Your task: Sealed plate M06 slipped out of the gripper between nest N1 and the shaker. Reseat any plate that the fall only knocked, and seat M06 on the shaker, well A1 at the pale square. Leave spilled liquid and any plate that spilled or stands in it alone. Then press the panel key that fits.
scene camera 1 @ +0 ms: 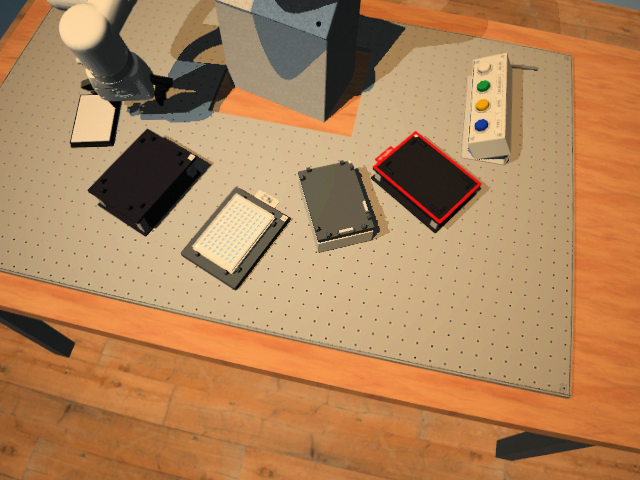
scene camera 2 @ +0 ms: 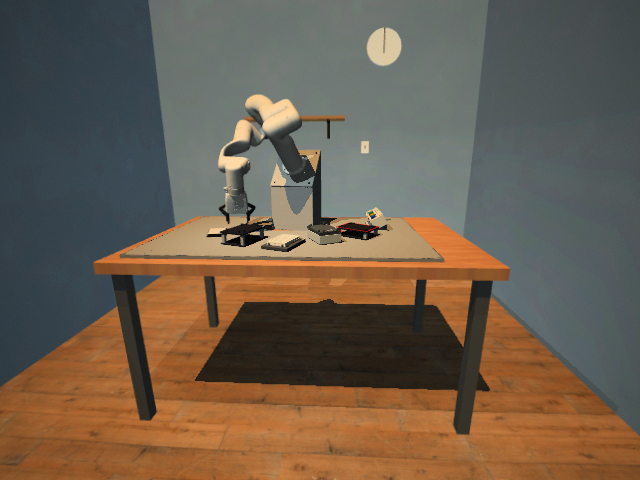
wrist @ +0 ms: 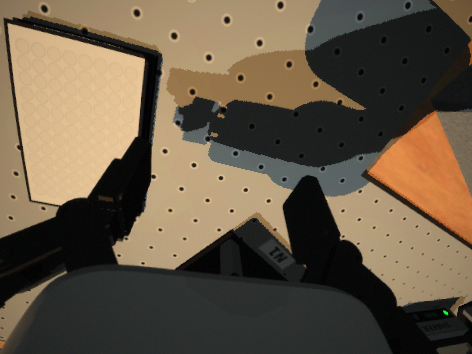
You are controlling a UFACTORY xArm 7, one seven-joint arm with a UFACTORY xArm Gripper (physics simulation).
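Places are measured from the arm's base along level axes (x right, y ahead, z up), in centimetres.
Where they show: gripper, fingertip midpoint: (scene camera 1: 139, 99) (scene camera 2: 238, 222) (wrist: 226, 176); arm's base at its link origin: (scene camera 2: 294, 165).
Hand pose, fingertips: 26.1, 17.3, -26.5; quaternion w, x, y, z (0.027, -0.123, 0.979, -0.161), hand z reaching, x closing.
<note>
Things, the pixels of their top centre, and the offset from my fingertips, as dx, dy, dz. "spot": a spot on its surface instead. Level surfaces: height alone.
- Sealed plate M06 at its top centre: (wrist: 79, 138) (scene camera 1: 94, 117) (scene camera 2: 217, 230) +9.5, +3.6, -3.5
- Dark raised nest N1 at its top centre: (scene camera 1: 140, 169) (scene camera 2: 242, 226) -7.2, +16.6, +1.7
- white well plate at its top centre: (scene camera 1: 233, 230) (scene camera 2: 283, 238) -26.1, +23.0, -1.8
- nest N2 at a spot on its surface: (scene camera 1: 236, 282) spot: -28.8, +31.7, -3.5
- grey shaker at a spot on its surface: (scene camera 1: 336, 198) spot: -42.5, +14.1, +0.6
- key panel at its top centre: (scene camera 1: 497, 91) (scene camera 2: 376, 210) -68.6, -14.7, +3.4
- mat at its surface level: dz -4.9
Sealed plate M06 (scene camera 1: 93, 122) (scene camera 2: 215, 231) (wrist: 75, 110) lies flat on the mat with a pale top; its label does not show. My gripper (scene camera 1: 124, 96) (scene camera 2: 237, 219) (wrist: 226, 176) is open and empty above the mat, offset to the pedestal side; one finger overlaps the plate's edge in the wrist view. Dark raised nest N1 (scene camera 1: 147, 178) (scene camera 2: 242, 228) stands beside the plate. A white well plate (scene camera 1: 235, 232) (scene camera 2: 284, 239) sits on nest N2 (scene camera 1: 236, 282), edges roughly parallel. The grey shaker (scene camera 1: 336, 198) (scene camera 2: 324, 235) carries no plate. No spilled liquid can be made out.
A red-rimmed black stand (scene camera 1: 426, 178) (scene camera 2: 357, 226) stands right of the shaker. The key panel (scene camera 1: 490, 139) (scene camera 2: 376, 215) at the right has white, green, yellow and blue keys. The robot's grey pedestal (scene camera 1: 279, 69) (scene camera 2: 292, 206) rises at the back of the mat (scene camera 1: 413, 310).
</note>
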